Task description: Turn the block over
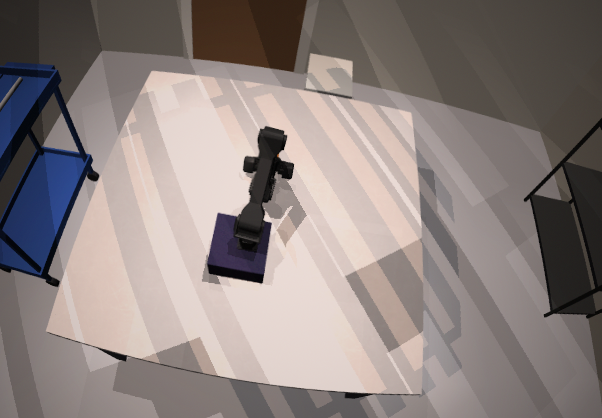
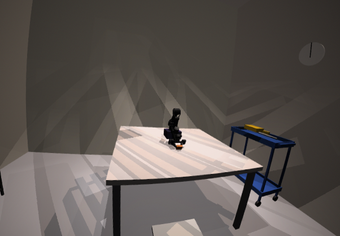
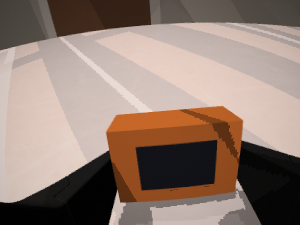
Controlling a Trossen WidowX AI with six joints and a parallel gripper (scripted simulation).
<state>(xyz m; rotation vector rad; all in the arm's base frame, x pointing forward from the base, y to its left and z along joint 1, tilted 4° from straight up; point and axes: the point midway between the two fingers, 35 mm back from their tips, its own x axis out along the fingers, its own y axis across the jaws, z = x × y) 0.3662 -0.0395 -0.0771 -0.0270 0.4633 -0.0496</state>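
My gripper tip is 10 mm past the orange block.
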